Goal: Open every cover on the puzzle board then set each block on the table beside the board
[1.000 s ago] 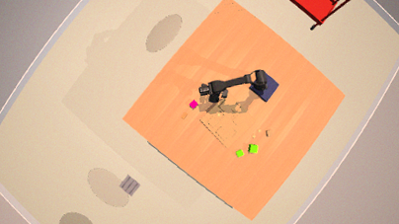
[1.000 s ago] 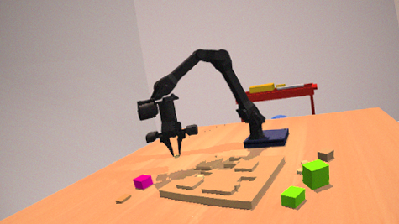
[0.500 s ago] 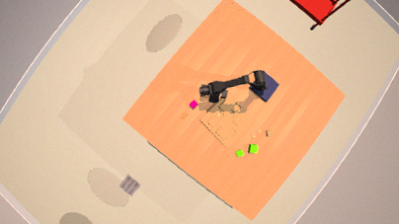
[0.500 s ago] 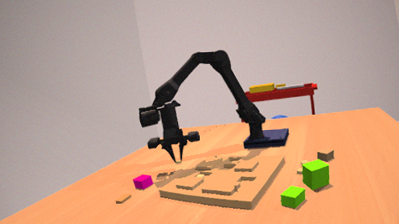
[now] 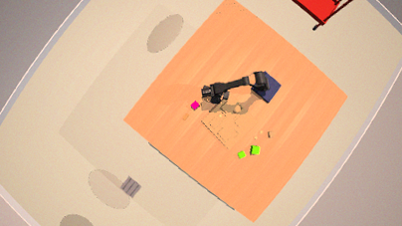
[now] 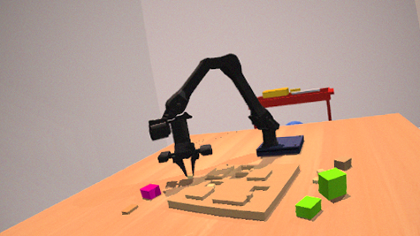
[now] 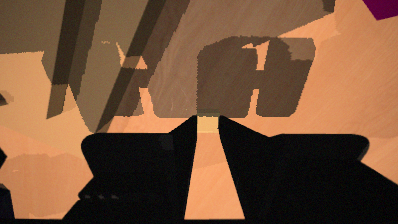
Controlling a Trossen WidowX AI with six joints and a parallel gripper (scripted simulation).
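Now: gripper tip 130 mm short of the tan puzzle board, 180 mm to the right of it and 10 mm below it. From my gripper tip the other things lie so: magenta block 140 mm ahead, 90 mm to the right, 10 mm above; small green block 300 mm ahead, 390 mm to the left, 10 mm above; large green block 220 mm ahead, 460 mm to the left, 20 mm above.
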